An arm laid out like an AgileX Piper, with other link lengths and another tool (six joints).
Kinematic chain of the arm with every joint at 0, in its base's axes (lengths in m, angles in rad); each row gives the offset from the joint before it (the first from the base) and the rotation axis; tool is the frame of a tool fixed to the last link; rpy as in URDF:
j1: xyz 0 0 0.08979 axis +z
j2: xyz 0 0 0 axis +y
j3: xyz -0.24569 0 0.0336 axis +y
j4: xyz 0.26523 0 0.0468 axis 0.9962 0 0.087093
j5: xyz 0 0 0 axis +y
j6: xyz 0.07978 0 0.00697 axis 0.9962 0 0.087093
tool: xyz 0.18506 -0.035 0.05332 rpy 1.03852 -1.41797 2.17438
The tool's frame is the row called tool.
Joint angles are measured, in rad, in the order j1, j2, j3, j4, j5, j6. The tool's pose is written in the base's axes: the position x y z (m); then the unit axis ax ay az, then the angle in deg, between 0 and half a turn. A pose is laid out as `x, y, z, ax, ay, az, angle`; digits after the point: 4 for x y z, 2 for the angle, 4 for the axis.
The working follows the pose.
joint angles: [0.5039, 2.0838, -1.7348, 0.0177, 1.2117, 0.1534]
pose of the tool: 0.4308, 0.1965, -0.0248, -0.9714, -0.2349, -0.0358, 173.33
Where each joint sits with the arm in this pose, in the base's axes (m; each line is computed from the numbers above, not from the rounded line before):
j1: 0.0000 0.0000 0.0898
j2: 0.0000 0.0000 0.0898
j3: 0.1312 0.0724 0.2874
j4: 0.3635 0.2004 0.2406
j5: 0.3635 0.2004 0.2406
j6: 0.3697 0.2053 0.1609
the tool: 0.4308 0.1965 -0.0248

